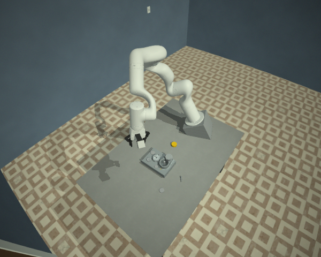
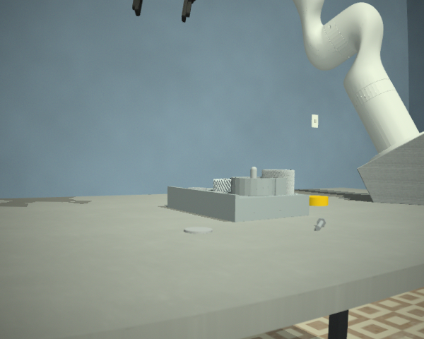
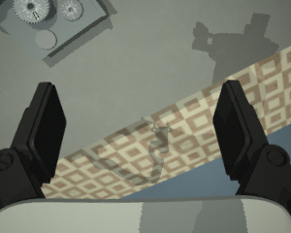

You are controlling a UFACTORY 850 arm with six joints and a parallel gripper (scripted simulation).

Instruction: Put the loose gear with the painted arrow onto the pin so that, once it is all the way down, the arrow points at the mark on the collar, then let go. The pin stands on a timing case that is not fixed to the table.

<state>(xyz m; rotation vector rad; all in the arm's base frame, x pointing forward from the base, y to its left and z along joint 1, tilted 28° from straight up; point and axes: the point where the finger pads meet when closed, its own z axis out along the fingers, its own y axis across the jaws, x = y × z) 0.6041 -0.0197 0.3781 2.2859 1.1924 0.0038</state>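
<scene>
Now: hand 13 cm past the gear, 6 cm to the right of it and 34 cm above it. The rest, counted from my hand: flat grey disc 8 cm ahead, 22 cm to the left, 39 cm below; small bolt 9 cm behind, 31 cm to the left, 38 cm below; yellow puck 36 cm behind, 11 cm to the left, 38 cm below.
</scene>
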